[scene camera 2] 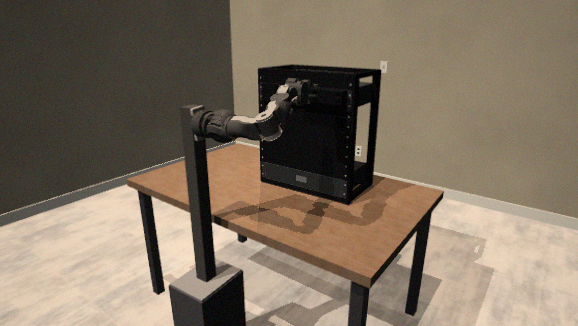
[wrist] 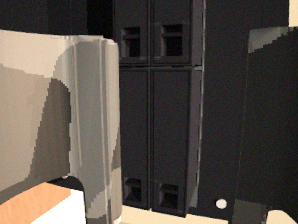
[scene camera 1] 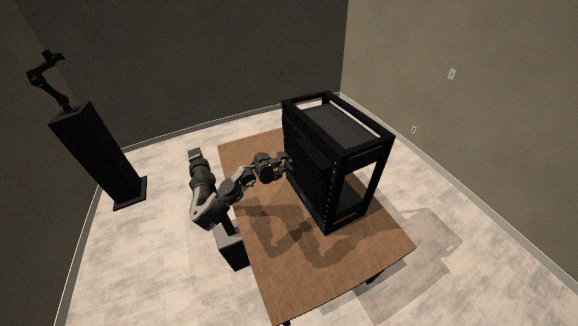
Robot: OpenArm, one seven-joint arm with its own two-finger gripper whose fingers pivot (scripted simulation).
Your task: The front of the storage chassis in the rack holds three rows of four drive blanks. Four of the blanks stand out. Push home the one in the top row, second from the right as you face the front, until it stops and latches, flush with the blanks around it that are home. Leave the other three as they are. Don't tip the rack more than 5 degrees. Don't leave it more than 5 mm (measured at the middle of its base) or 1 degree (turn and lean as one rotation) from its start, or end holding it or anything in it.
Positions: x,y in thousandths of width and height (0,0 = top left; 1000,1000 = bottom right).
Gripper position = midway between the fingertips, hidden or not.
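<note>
Here is my gripper (scene camera 1: 501,495), and I find it in the wrist view as well, at (wrist: 592,636).
</note>
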